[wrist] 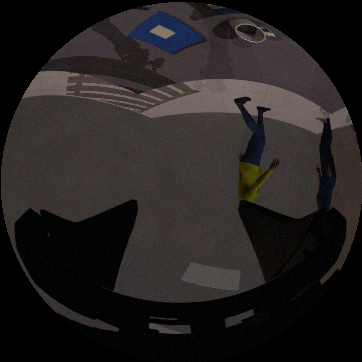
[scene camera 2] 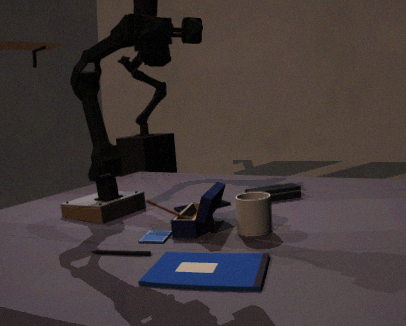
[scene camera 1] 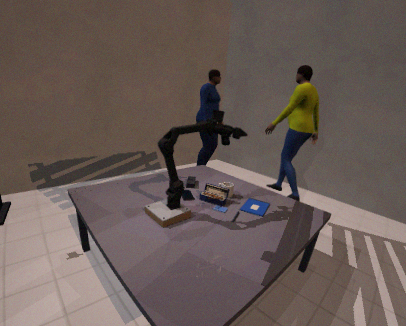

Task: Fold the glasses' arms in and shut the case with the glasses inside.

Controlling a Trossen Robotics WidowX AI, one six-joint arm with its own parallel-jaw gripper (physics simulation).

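Seen in the pictures: gripper, between the fingertips: [wrist: 189, 205] [scene camera 2: 183, 26] [scene camera 1: 243, 134]; arm's base, origin of its link: [scene camera 2: 108, 198] [scene camera 1: 173, 206].
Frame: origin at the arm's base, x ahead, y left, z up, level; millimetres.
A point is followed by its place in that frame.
Observation:
The navy case [scene camera 1: 213, 199] [scene camera 2: 184, 228] {x 347, y -47, z -25 mm} stands on the table with its lid [scene camera 2: 211, 205] {x 391, y 2, z 23 mm} raised and tilted back. The brown glasses lie in the case; one glasses arm [scene camera 2: 167, 208] sticks out past its edge, slanting up toward the robot base in scene camera 2. The other glasses arm cannot be made out clearly. My gripper [scene camera 1: 235, 135] {x 411, y -69, z 416 mm} [scene camera 2: 175, 37] {x 411, y -69, z 416 mm} [wrist: 189, 205] {x 411, y -69, z 416 mm} is open and empty, high above the table and well away from the case. In the wrist view its fingers stand wide apart, facing the wall.
A mug [scene camera 1: 226, 187] {x 431, y 39, z 28 mm} [scene camera 2: 253, 215] {x 487, y 26, z 4 mm} [wrist: 249, 33] stands beside the case. A blue notebook [scene camera 1: 255, 207] {x 496, y -186, z -40 mm} [scene camera 2: 200, 272] {x 517, y -194, z -40 mm} [wrist: 172, 37] {x 542, y -162, z -40 mm}, a dark pen [scene camera 1: 235, 217] {x 288, y -214, z -39 mm} [scene camera 2: 124, 253] {x 314, y -201, z -43 mm} and a small light-blue cloth [scene camera 1: 220, 209] {x 278, y -91, z -43 mm} [scene camera 2: 155, 236] {x 288, y -86, z -43 mm} lie nearby. A dark box [scene camera 1: 191, 181] {x 330, y 320, z -13 mm} [scene camera 2: 285, 192] {x 389, y 353, z -26 mm} is behind. Two people stand beyond the table.

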